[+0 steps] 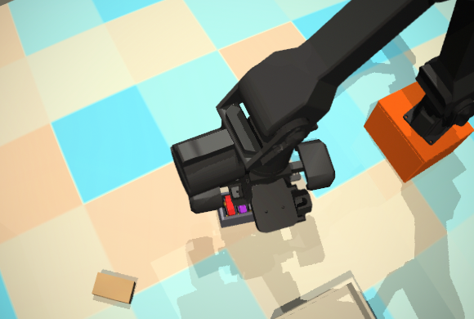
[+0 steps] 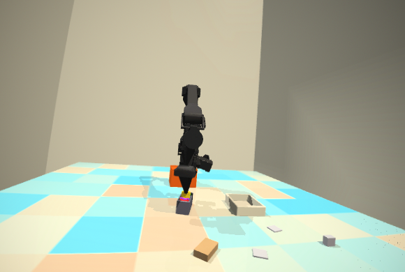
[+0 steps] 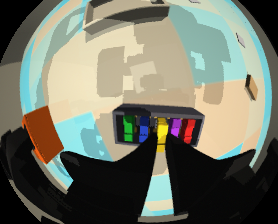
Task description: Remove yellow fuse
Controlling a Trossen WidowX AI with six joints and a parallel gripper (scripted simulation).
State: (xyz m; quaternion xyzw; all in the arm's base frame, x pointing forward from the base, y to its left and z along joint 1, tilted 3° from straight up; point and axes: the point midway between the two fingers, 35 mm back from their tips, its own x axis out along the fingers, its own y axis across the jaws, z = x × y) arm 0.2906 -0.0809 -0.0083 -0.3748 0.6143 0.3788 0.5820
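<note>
My gripper tip is 21 cm to the right of the beige tray, 5 cm above it and 3 cm short of it. From my gripper tip the other things lie so: small grey cube: 29 cm to the left, 29 cm ahead, 4 cm below; then tan flat block: 23 cm ahead, 4 cm below, 2 cm to the right; then yellow fuse: 1 cm below.
</note>
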